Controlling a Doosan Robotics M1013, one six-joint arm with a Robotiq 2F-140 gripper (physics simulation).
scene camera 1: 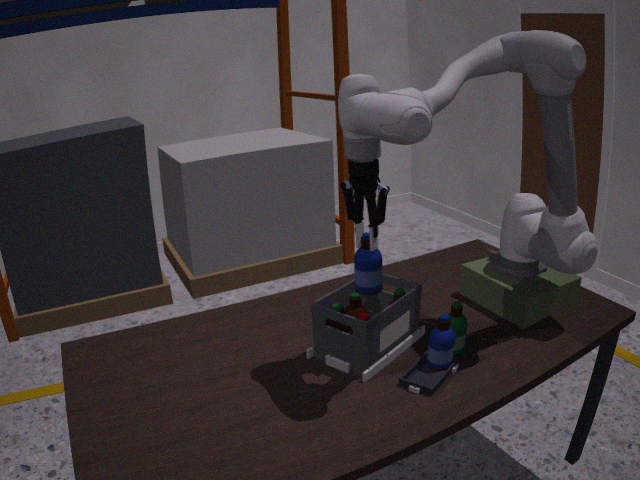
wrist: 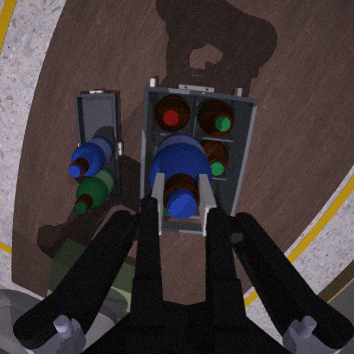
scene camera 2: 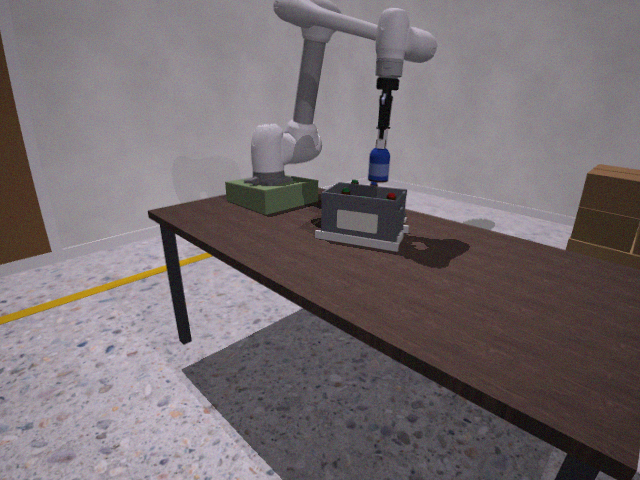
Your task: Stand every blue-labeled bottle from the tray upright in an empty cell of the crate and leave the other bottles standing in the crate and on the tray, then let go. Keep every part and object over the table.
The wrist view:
my gripper: 180,185
blue-labeled bottle: 179,155
blue-labeled bottle: 87,159
red-capped bottle: 171,112
